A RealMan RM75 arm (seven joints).
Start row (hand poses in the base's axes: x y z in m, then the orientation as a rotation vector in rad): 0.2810 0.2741 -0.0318 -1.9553 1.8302 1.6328
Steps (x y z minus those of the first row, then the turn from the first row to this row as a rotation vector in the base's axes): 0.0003 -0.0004 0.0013 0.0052 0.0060 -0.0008; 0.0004 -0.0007 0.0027 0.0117 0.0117 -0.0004; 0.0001 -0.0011 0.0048 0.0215 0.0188 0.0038; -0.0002 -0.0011 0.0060 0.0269 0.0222 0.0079; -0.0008 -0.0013 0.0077 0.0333 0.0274 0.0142; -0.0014 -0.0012 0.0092 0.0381 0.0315 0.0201; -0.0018 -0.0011 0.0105 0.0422 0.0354 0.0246; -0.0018 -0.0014 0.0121 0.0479 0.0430 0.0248; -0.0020 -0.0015 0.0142 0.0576 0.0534 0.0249; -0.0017 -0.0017 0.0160 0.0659 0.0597 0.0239; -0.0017 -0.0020 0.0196 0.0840 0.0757 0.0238; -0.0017 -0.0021 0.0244 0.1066 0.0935 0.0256; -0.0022 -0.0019 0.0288 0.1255 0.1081 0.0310; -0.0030 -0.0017 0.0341 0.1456 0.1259 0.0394; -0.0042 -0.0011 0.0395 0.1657 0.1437 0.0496; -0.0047 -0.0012 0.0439 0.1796 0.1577 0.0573; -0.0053 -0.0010 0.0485 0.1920 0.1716 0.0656; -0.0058 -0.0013 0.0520 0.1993 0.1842 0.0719; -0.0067 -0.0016 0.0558 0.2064 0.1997 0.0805; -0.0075 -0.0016 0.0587 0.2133 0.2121 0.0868; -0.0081 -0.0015 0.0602 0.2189 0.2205 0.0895
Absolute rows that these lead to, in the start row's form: 0.2813 0.2737 -0.0305 -1.9495 1.8267 1.6433; 0.2814 0.2734 -0.0291 -1.9449 1.8206 1.6545; 0.2811 0.2730 -0.0270 -1.9429 1.8086 1.6705; 0.2808 0.2730 -0.0258 -1.9442 1.8005 1.6790; 0.2802 0.2728 -0.0241 -1.9469 1.7903 1.6911; 0.2796 0.2729 -0.0226 1.9500 -1.7816 -1.7005; 0.2792 0.2730 -0.0213 1.9495 -1.7725 -1.7068; 0.2792 0.2727 -0.0197 1.9426 -1.7669 -1.7187; 0.2790 0.2726 -0.0176 1.9336 -1.7584 -1.7373; 0.2793 0.2724 -0.0158 1.9283 -1.7534 -1.7518; 0.2793 0.2721 -0.0122 -1.9143 1.7380 1.7833; 0.2793 0.2720 -0.0074 -1.8978 1.7146 1.8183; 0.2788 0.2722 -0.0030 -1.8887 1.6920 1.8480; 0.2780 0.2724 0.0023 -1.8806 1.6664 1.8829; 0.2768 0.2730 0.0077 1.8726 -1.6376 -1.9163; 0.2763 0.2729 0.0121 1.8637 -1.6148 -1.9384; 0.2757 0.2731 0.0167 1.8547 -1.5921 -1.9581; 0.2752 0.2728 0.0202 1.8446 -1.5752 -1.9715; 0.2743 0.2725 0.0240 1.8322 -1.5545 -1.9851; 0.2735 0.2725 0.0269 1.8222 -1.5380 -1.9976; 0.2729 0.2726 0.0284 1.8147 -1.5281 -2.0075
